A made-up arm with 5 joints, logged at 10 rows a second.
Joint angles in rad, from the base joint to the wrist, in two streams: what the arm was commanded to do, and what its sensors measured. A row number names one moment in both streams.
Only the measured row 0 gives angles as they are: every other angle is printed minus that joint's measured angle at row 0.
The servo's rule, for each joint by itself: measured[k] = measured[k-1] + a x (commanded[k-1-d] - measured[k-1]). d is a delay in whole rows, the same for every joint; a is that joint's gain. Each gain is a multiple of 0.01, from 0.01 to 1. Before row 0 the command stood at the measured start. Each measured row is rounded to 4 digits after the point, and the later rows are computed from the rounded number. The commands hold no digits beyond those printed.
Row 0, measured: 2.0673 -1.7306 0.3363 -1.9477 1.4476
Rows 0 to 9, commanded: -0.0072 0.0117 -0.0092 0.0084 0.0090; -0.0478 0.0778 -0.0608 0.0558 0.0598; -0.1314 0.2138 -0.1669 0.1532 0.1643; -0.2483 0.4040 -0.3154 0.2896 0.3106; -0.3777 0.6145 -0.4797 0.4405 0.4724; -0.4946 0.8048 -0.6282 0.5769 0.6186; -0.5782 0.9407 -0.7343 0.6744 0.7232; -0.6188 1.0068 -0.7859 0.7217 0.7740; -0.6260 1.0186 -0.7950 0.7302 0.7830; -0.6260 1.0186 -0.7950 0.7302 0.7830
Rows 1 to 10, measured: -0.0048 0.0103 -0.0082 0.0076 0.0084; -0.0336 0.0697 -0.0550 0.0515 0.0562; -0.0991 0.1965 -0.1546 0.1440 0.1567; -0.1991 0.3791 -0.2977 0.2765 0.2998; -0.3188 0.5863 -0.4597 0.4257 0.4603; -0.4366 0.7786 -0.6097 0.5633 0.6075; -0.5315 0.9212 -0.7206 0.6644 0.7151; -0.5900 0.9965 -0.7787 0.7165 0.7699; -0.6141 1.0159 -0.7932 0.7290 0.7821; -0.6221 1.0183 -0.7948 0.7301 0.7829
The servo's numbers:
d 0
a 0.67 0.88 0.89 0.91 0.93

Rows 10 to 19, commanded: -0.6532 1.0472 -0.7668 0.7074 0.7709; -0.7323 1.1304 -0.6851 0.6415 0.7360; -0.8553 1.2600 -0.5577 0.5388 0.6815; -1.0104 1.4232 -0.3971 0.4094 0.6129; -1.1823 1.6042 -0.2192 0.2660 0.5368; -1.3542 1.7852 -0.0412 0.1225 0.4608; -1.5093 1.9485 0.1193 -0.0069 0.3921; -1.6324 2.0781 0.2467 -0.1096 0.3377; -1.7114 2.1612 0.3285 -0.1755 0.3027; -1.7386 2.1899 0.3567 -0.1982 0.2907
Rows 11 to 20, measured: -0.6429 1.0437 -0.7699 0.7094 0.7717; -0.7028 1.1200 -0.6944 0.6476 0.7385; -0.8050 1.2432 -0.5727 0.5486 0.6855; -0.9426 1.4016 -0.4164 0.4219 0.6180; -1.1032 1.5799 -0.2409 0.2800 0.5425; -1.2714 1.7606 -0.0632 0.1367 0.4665; -1.4308 1.9260 0.0992 0.0060 0.3973; -1.5659 2.0598 0.2305 -0.0992 0.3419; -1.6634 2.1490 0.3177 -0.1686 0.3054; -1.7138 2.1850 0.3524 -0.1955 0.2917
